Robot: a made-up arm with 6 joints.
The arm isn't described. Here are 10 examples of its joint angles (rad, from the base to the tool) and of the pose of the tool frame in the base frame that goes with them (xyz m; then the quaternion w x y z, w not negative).
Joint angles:
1: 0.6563 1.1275 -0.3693 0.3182 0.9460 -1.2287
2: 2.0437 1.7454 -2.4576 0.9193 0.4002 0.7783
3: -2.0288 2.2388 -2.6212 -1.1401 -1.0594 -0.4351
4: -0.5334 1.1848 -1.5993 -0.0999 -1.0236 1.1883
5: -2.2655 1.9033 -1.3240 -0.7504 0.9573 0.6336
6: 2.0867 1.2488 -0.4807 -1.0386 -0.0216 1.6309
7: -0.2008 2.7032 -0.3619 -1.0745 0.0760 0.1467
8: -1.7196 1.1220 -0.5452 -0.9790 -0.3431 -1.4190
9: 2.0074 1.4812 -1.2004 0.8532 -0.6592 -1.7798
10: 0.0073 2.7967 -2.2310 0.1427 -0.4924 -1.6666
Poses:
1: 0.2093 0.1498 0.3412 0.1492 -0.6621 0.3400 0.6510
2: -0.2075 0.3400 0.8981 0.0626 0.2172 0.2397 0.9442
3: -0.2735 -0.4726 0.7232 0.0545 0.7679 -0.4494 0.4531
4: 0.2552 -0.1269 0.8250 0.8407 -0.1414 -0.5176 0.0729
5: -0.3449 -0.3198 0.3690 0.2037 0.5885 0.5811 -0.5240
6: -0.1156 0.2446 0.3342 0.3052 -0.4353 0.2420 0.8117
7: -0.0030 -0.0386 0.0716 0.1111 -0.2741 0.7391 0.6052
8: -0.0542 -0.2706 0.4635 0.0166 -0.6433 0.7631 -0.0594
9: -0.1385 0.3969 0.5885 0.5909 -0.6015 -0.3751 0.3852
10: 0.6399 -0.0082 0.2296 0.4192 -0.8710 0.2249 -0.1228
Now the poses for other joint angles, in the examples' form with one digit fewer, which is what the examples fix.
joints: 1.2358 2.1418 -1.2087 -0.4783 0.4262 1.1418
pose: 0.149 0.422 0.207 0.554 -0.385 0.604 0.424
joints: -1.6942 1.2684 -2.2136 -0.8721 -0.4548 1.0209
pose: -0.053 -0.176 0.975 0.560 -0.571 -0.014 -0.600
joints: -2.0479 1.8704 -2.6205 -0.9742 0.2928 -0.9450
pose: -0.218 -0.323 0.919 0.226 0.251 -0.789 0.514
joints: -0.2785 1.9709 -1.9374 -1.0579 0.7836 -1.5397
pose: 0.558 -0.180 0.612 0.146 0.826 -0.543 -0.027
